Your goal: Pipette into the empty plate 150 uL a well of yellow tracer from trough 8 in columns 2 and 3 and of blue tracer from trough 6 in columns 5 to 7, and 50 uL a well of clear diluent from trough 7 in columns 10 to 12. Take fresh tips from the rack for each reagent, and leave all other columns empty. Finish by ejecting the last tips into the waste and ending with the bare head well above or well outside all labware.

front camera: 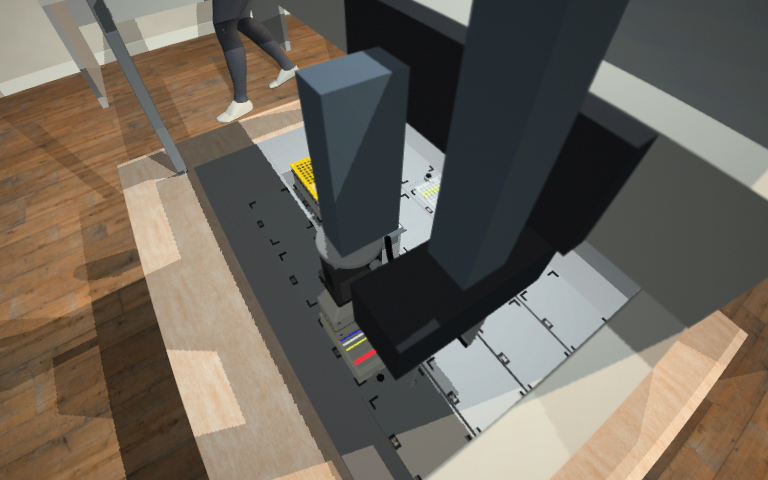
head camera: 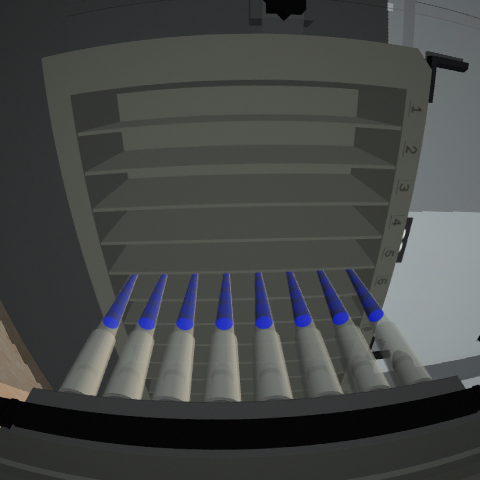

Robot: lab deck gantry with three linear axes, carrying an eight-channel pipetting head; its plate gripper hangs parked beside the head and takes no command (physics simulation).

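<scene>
The pipetting head (front camera: 341,280) (head camera: 240,410) is low over the trough rack (front camera: 370,371) (head camera: 235,57). Its eight tips (head camera: 264,357) carry blue liquid in their lower parts and reach into trough 6; their ends are hidden behind the divider between troughs 5 and 6. In the front view, blue, white, yellow and red strips show beside the head. The yellow tip rack (front camera: 303,169) and the plate (front camera: 428,189), with yellow wells, are partly hidden by the columns. The waste does not show clearly. The parked plate gripper (front camera: 440,361) hangs open beside the head, nothing between its fingers.
The black gripper carriage (front camera: 453,305) and its tall column (front camera: 526,130) stand right of the head and hide much of the deck. The head's blue-grey column (front camera: 362,164) rises over the head. A wooden ledge (front camera: 218,350) runs along the near left side. A person's legs (front camera: 235,56) show behind.
</scene>
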